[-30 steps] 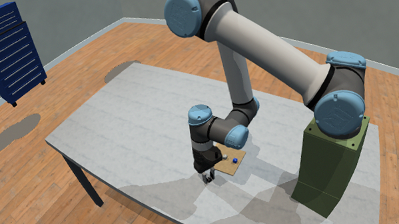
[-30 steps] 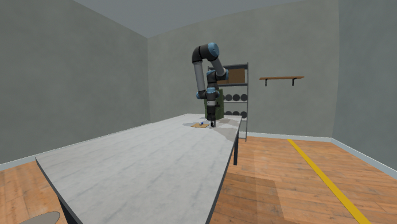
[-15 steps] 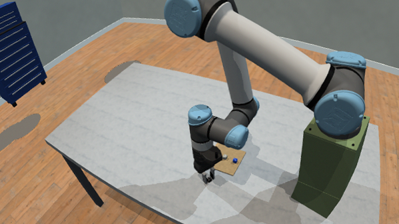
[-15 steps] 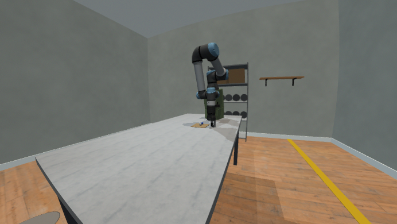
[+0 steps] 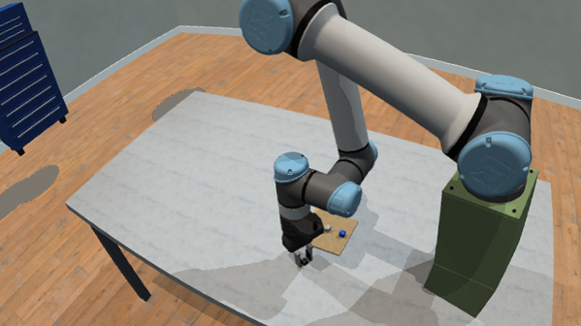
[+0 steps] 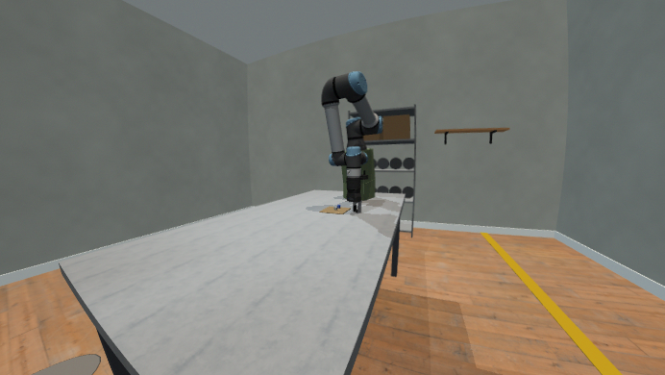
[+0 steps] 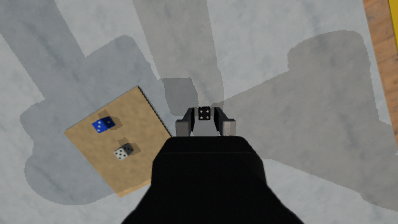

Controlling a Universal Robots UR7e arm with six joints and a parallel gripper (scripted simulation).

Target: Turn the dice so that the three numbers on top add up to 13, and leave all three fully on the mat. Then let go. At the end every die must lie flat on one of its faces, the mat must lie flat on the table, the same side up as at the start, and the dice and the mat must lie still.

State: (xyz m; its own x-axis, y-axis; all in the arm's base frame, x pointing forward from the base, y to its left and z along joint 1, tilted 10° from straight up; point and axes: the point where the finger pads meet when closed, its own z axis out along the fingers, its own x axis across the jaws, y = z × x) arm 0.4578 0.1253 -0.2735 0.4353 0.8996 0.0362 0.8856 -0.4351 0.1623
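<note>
Right now my hand is 1 cm above the black die. The rest, counted from my hand: blue die 5 cm behind, 13 cm to the right, 1 cm below; then tan mat 1 cm behind, 13 cm to the right, 2 cm below; then white die 1 cm behind, 13 cm to the right, 1 cm below.
</note>
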